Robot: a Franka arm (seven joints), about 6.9 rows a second.
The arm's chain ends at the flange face. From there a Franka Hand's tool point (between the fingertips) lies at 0.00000 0.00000 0.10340 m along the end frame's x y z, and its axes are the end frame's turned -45 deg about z.
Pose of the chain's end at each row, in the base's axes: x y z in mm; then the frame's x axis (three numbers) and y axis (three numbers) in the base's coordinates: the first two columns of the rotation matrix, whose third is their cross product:
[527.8 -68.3 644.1 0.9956 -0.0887 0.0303 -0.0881 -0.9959 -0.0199]
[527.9 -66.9 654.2 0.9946 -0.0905 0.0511 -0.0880 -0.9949 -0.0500]
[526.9 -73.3 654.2 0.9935 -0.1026 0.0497 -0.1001 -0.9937 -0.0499]
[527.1 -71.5 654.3 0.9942 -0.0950 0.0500 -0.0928 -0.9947 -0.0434]
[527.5 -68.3 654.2 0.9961 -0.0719 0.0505 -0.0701 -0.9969 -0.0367]
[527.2 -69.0 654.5 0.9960 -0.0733 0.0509 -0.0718 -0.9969 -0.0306]
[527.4 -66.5 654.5 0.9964 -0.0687 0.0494 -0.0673 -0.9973 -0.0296]
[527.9 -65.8 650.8 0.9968 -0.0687 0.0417 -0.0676 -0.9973 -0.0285]
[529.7 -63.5 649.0 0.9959 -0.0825 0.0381 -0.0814 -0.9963 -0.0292]
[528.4 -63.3 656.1 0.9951 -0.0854 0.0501 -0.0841 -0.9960 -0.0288]
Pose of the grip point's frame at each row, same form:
[531.1 -66.5 540.8 0.7663 0.6415 0.0355 0.6417 -0.7669 0.0074]
[533.6 -62.2 551.1 0.7655 0.6395 0.0715 0.6411 -0.7675 0.0008]
[532.5 -68.7 551.1 0.7733 0.6301 0.0704 0.6317 -0.7752 -0.0001]
[532.7 -67.5 551.1 0.7686 0.6362 0.0660 0.6374 -0.7705 0.0047]
[533.0 -64.9 551.0 0.7539 0.6541 0.0617 0.6548 -0.7558 0.0098]
[532.7 -66.2 551.3 0.7550 0.6531 0.0576 0.6535 -0.7567 0.0144]
[532.7 -63.8 551.3 0.7521 0.6566 0.0559 0.6570 -0.7538 0.0140]
[532.4 -63.2 547.5 0.7526 0.6566 0.0496 0.6570 -0.7538 0.0093]
[533.9 -60.8 545.7 0.7618 0.6462 0.0476 0.6466 -0.7628 0.0063]
[533.8 -60.8 552.9 0.7631 0.6439 0.0558 0.6442 -0.7647 0.0151]

